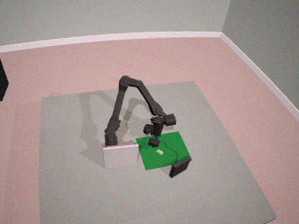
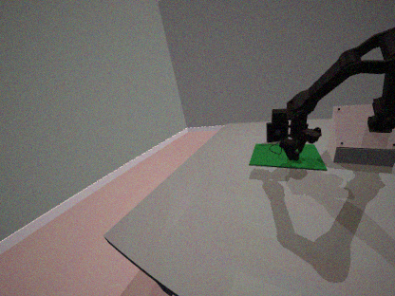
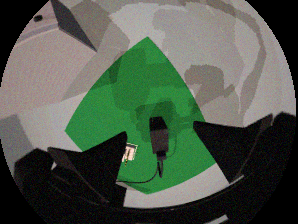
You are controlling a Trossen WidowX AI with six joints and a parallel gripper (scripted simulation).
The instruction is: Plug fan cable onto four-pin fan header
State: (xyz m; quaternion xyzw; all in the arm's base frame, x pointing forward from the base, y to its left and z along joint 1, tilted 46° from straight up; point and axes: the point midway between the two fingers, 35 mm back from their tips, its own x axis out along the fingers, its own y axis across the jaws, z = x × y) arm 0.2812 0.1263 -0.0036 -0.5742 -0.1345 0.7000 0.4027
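Now: gripper tip 70 mm to the left of the fan header, 20 mm short of it and 20 mm above it. Round my gripper tip: green board: 50 mm to the right, 50 mm ahead, 40 mm below; dark fan: 220 mm to the right, 90 mm ahead, 40 mm above; fan plug: right at my gripper tip.
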